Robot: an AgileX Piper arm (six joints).
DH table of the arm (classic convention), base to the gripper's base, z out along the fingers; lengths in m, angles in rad. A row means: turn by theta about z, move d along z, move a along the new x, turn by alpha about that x. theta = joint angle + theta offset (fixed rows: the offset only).
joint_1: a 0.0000; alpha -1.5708; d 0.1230; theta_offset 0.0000
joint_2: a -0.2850; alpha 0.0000; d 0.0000; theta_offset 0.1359
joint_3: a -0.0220; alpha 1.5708; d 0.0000; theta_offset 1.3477
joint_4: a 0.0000; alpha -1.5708; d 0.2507; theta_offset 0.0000
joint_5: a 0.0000; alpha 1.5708; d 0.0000; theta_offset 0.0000
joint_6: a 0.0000; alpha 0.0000; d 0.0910; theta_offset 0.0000
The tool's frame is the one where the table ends.
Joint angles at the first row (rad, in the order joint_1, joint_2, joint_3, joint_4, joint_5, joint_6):
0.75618, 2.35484, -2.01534, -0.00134, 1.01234, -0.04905
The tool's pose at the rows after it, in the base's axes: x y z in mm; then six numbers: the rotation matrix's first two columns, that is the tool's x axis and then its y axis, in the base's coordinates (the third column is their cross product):
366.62, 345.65, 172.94, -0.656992, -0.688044, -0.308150, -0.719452, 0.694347, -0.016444
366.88, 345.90, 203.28, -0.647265, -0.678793, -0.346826, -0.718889, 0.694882, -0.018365
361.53, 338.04, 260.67, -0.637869, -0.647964, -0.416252, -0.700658, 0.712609, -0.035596
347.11, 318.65, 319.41, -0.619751, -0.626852, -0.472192, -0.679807, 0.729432, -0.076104
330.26, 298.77, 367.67, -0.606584, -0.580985, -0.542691, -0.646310, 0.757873, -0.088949
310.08, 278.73, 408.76, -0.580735, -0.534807, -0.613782, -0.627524, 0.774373, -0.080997
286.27, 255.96, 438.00, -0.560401, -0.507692, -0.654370, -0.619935, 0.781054, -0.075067
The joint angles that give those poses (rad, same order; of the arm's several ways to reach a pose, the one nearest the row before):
0.75617, 2.35484, -2.03589, -0.00134, 1.02533, -0.04906
0.75619, 2.32423, -2.09419, -0.00135, 1.07325, -0.04905
0.75619, 2.24510, -2.16541, -0.02600, 1.14806, -0.02303
0.75617, 2.13309, -2.19098, -0.07438, 1.22259, -0.00544
0.75617, 2.02616, -2.19198, -0.10738, 1.25123, 0.02737
0.75619, 1.91904, -2.17461, -0.11582, 1.25571, 0.04552
0.75618, 1.80180, -2.11258, -0.11829, 1.25909, 0.05172

